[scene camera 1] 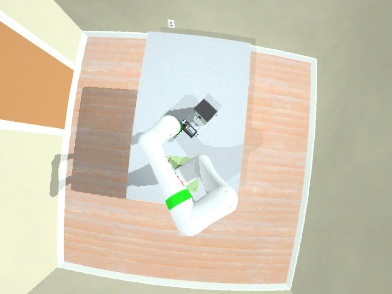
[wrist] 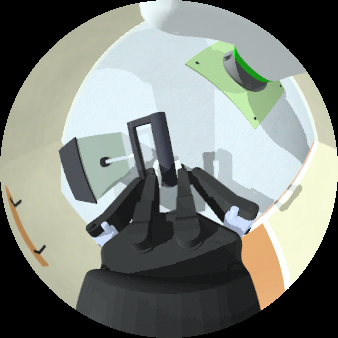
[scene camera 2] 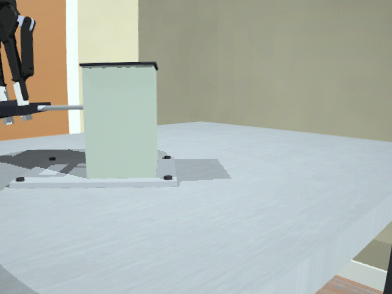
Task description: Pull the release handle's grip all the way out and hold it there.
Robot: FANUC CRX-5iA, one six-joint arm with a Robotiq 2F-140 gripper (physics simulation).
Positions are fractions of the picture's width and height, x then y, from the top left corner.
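Observation:
I can see my gripper (scene camera 2: 0.05, 0.42), and the wrist view has the gripper in it too (wrist: 0.50, 0.48). There is a base plate (wrist: 0.43, 0.39) in the scene as well.

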